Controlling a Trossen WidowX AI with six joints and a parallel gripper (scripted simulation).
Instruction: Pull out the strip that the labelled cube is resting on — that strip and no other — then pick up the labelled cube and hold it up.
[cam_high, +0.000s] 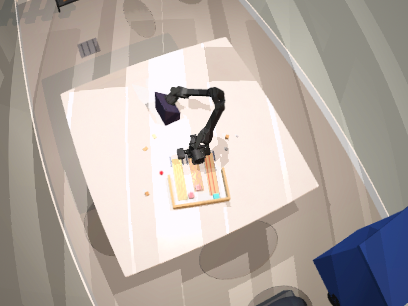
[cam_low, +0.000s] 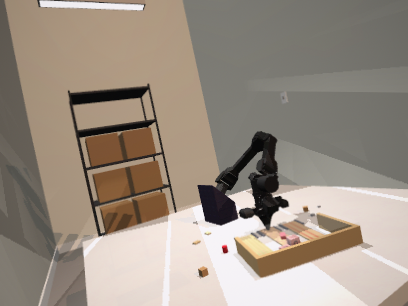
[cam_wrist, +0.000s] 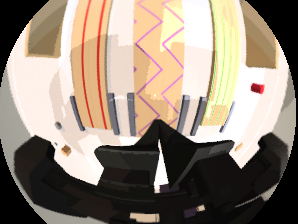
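Right now my gripper tip is 90 mm short of the zigzag strip and 20 mm to the left of it. Round my gripper tip: pink cube (220 mm ahead, 120 mm to the right, 60 mm above).
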